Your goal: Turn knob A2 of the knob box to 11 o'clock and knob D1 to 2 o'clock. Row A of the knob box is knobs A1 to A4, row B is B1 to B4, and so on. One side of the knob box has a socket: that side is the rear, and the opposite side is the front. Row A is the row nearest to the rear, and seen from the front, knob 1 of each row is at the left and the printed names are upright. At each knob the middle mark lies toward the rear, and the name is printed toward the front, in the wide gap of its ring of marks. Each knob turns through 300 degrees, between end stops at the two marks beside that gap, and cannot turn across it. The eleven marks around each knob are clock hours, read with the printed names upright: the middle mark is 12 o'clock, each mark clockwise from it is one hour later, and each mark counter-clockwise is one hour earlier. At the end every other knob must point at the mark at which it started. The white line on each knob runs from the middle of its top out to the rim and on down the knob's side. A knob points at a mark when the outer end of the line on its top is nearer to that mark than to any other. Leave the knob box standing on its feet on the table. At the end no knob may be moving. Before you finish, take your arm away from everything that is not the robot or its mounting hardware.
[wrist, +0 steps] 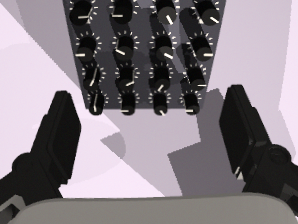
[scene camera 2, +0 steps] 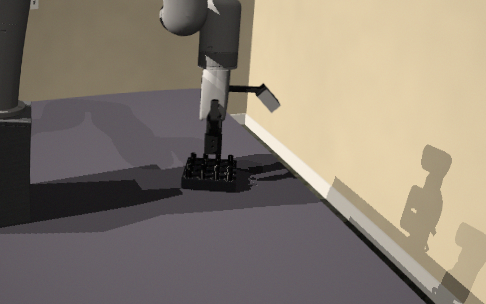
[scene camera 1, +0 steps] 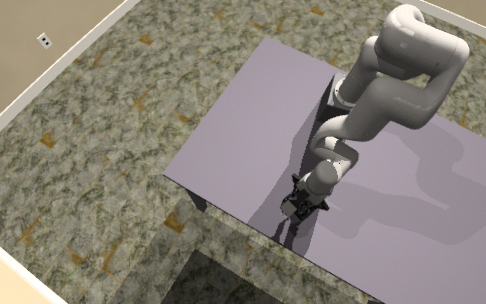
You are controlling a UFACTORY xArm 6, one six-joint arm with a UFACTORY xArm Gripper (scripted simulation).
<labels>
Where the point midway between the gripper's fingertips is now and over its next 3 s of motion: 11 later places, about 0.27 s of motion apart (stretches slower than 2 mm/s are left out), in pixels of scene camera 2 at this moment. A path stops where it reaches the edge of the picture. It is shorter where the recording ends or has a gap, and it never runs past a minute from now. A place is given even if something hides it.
The gripper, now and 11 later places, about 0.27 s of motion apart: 213,144; 212,144; 211,144; 201,144; 194,143; 189,143; 187,143; 189,143; 194,142; 199,141; 204,140; 209,138
</labels>
